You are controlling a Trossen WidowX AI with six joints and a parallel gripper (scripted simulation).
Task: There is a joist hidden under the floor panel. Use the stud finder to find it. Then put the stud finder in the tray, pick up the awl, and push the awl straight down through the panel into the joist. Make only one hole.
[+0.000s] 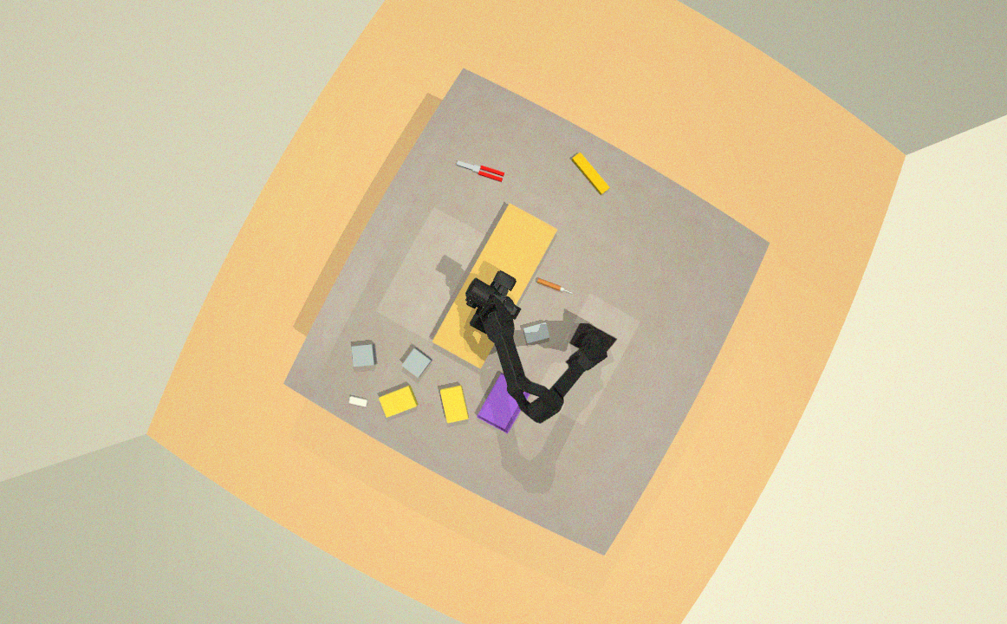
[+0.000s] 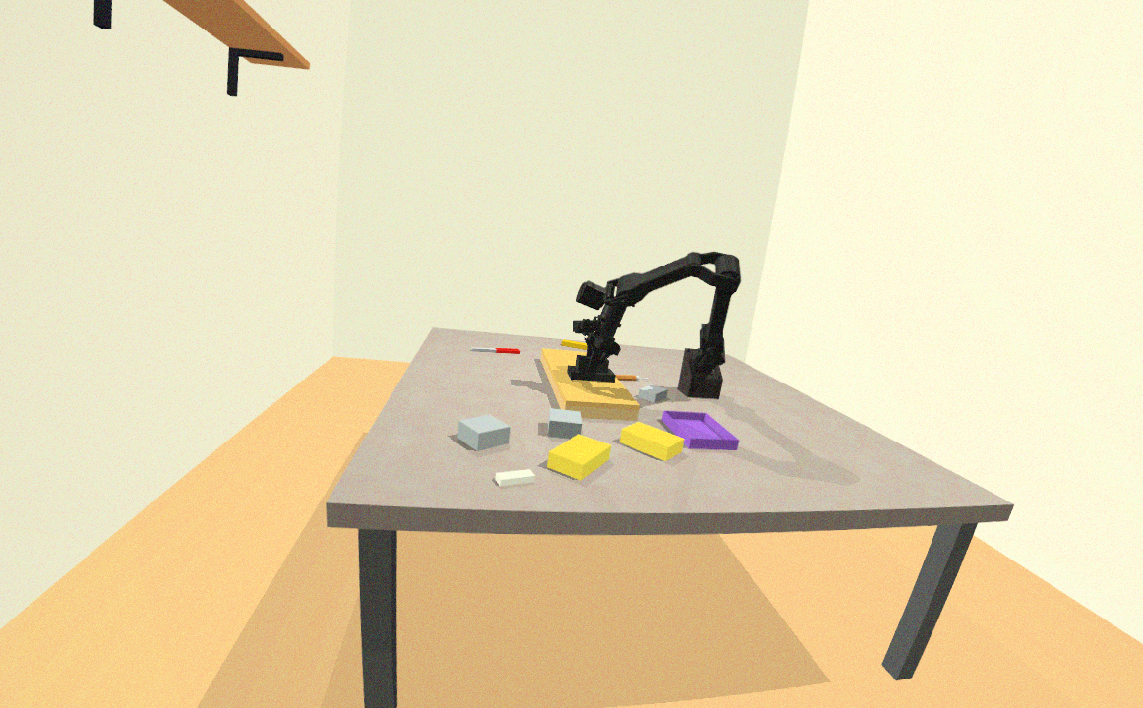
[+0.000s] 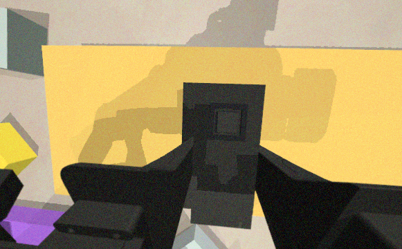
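The purple tray lies 25 cm behind my gripper tip, 24 cm to the left of it and 5 cm below it. Round my gripper tip: stud finder: 2 cm above, 1 cm ahead; awl: 18 cm to the right, 16 cm behind, 6 cm below; white piece: 54 cm to the left, 14 cm ahead, 6 cm below.
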